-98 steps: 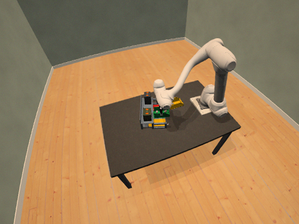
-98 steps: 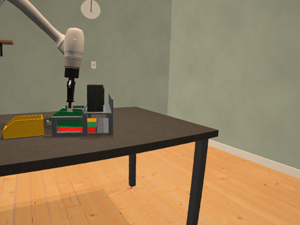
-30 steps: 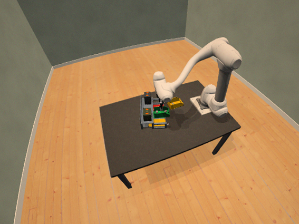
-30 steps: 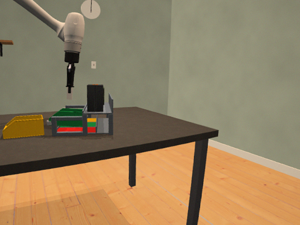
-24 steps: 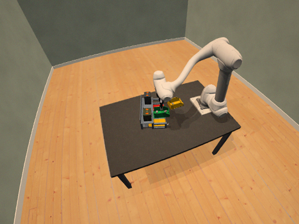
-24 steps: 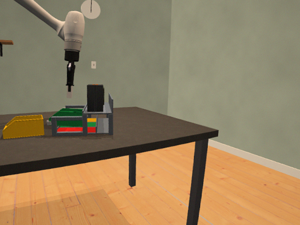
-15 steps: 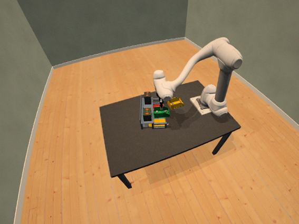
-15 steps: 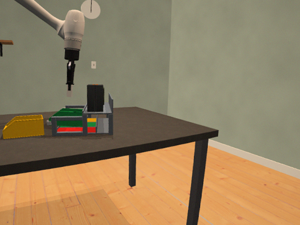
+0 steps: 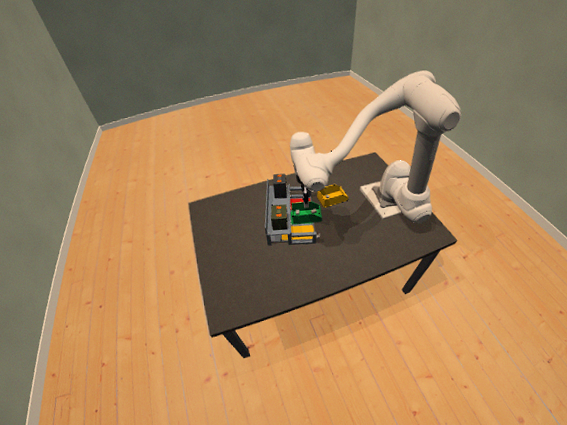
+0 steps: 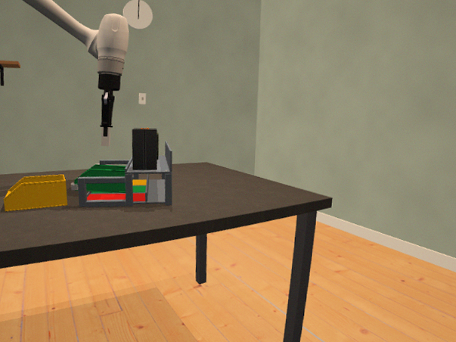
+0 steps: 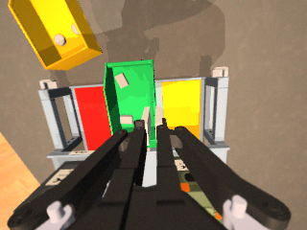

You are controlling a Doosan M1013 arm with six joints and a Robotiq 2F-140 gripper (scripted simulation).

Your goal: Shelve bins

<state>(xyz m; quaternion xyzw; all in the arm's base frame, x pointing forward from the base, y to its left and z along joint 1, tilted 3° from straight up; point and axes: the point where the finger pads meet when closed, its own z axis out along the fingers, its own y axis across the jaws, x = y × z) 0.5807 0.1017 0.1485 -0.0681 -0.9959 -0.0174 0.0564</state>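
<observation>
Now: hand 10 mm past the green bin, 50 mm to the left of it and 140 mm above it. From my hand the other things lie so: yellow bin (210 mm behind, 170 mm to the right, 150 mm below).
</observation>
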